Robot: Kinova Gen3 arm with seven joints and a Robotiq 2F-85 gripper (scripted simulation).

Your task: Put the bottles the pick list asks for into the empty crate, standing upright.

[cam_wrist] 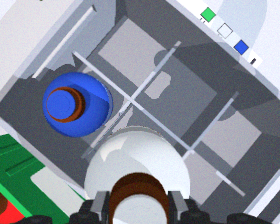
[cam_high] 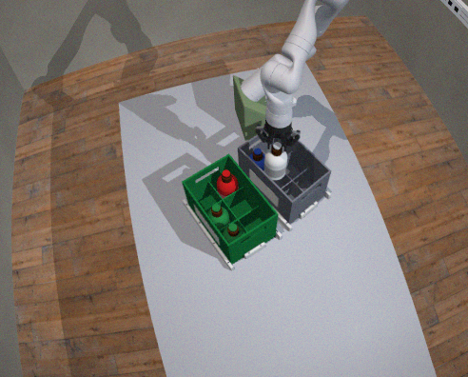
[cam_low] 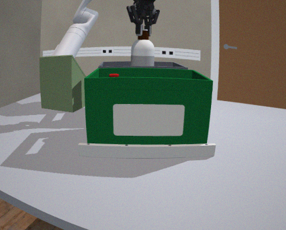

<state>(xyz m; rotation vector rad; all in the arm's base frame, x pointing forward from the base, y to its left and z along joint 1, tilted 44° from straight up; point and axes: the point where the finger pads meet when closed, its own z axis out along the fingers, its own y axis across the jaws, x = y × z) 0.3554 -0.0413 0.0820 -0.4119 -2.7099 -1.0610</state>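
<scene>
The white-label bottle lies 7 cm below my hand. Round my hand: grey crate 21 cm below, 4 cm to the left, 2 cm behind; blue-label bottle 20 cm below, 8 cm behind, 5 cm to the right; red-label bottle 20 cm below, 16 cm to the right, 1 cm behind.
</scene>
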